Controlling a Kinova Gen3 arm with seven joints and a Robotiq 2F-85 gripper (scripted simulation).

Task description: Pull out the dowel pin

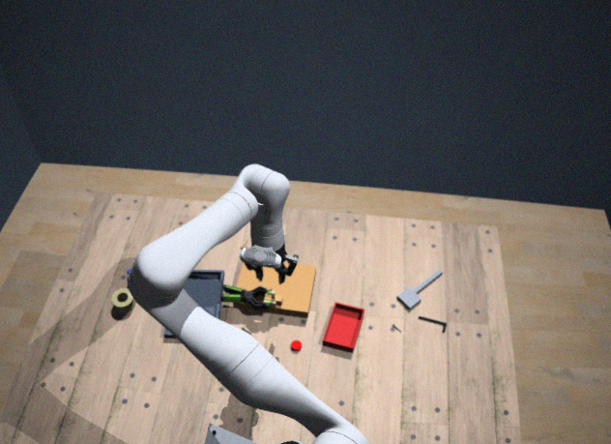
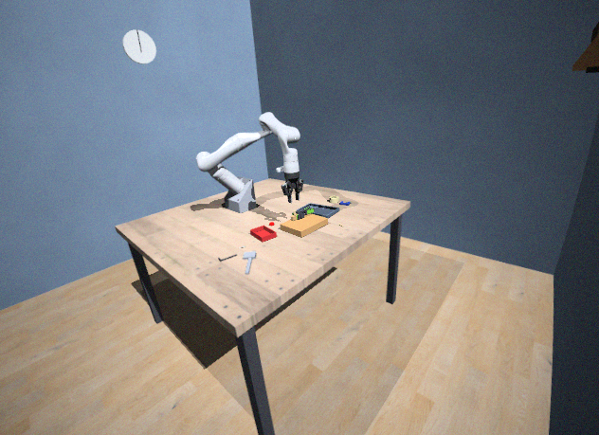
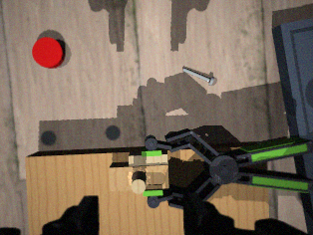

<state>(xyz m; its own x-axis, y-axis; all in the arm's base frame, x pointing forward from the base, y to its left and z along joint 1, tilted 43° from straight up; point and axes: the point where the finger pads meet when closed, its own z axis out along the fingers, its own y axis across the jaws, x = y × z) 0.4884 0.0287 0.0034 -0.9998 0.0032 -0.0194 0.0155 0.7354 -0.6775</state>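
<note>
Right now the dowel pin is 9 cm below my hand. The rest, counted from my hand: bench board: 12 cm below, 5 cm ahead, 1 cm to the left; then wooden block: 11 cm below; then red disc: 14 cm below, 10 cm behind, 8 cm to the right.
</note>
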